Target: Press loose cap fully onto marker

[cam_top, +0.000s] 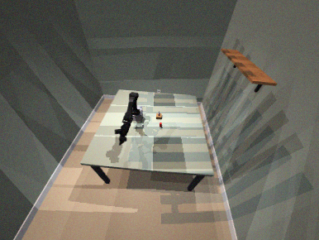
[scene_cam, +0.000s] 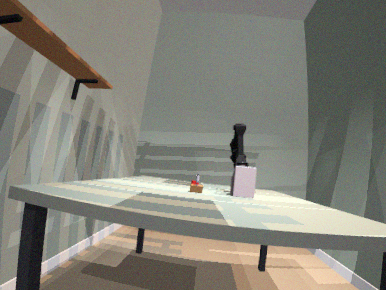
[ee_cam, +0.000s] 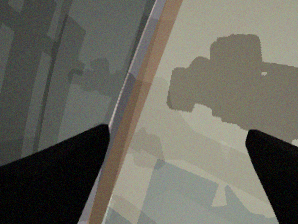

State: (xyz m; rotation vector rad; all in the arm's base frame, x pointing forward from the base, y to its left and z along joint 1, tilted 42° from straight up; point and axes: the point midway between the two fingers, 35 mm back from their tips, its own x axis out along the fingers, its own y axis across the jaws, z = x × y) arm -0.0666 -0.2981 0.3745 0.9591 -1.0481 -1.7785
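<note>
Right now the red cap is 390 mm to the left of my gripper tip, 380 mm ahead of it and 150 mm below it. Round my gripper tip: holder block (550 mm to the left, 350 mm ahead, 160 mm below).
</note>
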